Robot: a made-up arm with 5 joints.
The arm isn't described. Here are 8 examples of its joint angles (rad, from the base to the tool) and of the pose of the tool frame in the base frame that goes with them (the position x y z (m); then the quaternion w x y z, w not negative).
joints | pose
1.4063 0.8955 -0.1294 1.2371 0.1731 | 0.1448 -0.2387 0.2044 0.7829 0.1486 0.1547 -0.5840
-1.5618 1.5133 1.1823 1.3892 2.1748 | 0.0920 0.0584 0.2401 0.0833 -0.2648 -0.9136 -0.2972
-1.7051 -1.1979 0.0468 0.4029 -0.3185 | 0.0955 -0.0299 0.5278 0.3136 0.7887 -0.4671 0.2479
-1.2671 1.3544 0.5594 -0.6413 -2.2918 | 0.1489 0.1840 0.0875 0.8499 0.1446 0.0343 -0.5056
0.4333 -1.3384 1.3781 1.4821 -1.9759 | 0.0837 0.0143 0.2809 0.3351 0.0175 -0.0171 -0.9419
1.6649 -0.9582 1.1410 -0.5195 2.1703 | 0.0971 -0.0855 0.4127 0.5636 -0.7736 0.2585 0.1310
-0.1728 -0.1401 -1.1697 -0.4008 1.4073 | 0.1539 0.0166 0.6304 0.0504 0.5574 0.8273 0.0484
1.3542 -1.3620 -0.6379 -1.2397 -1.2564 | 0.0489 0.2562 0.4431 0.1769 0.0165 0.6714 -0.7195
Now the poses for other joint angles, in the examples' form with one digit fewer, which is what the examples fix.
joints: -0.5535 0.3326 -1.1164 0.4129 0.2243
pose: 0.321 0.146 0.530 0.527 0.155 -0.811 0.201
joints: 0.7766 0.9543 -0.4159 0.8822 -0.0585
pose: 0.319 -0.207 0.210 0.901 -0.025 -0.071 -0.426
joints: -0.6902 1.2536 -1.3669 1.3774 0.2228
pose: 0.355 0.220 0.232 0.897 0.039 -0.148 0.414
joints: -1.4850 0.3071 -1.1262 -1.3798 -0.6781
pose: 0.104 0.151 0.567 0.287 -0.850 0.426 0.114
